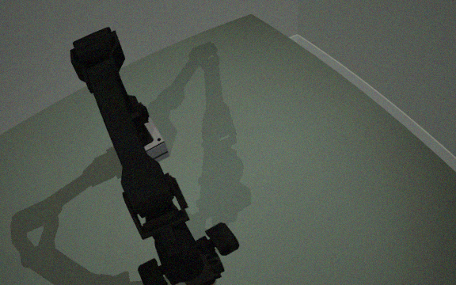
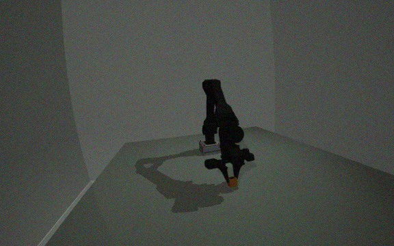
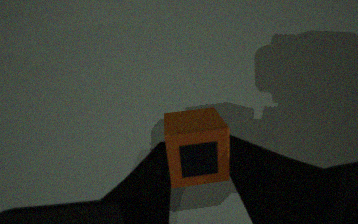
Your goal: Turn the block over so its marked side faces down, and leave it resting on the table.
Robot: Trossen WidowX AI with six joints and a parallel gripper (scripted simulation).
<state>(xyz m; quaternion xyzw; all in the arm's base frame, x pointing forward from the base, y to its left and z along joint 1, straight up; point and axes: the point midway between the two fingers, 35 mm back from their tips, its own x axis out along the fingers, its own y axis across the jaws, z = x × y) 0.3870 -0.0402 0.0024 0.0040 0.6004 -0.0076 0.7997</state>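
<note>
My gripper tip is now 1 cm below the orange block.
</note>
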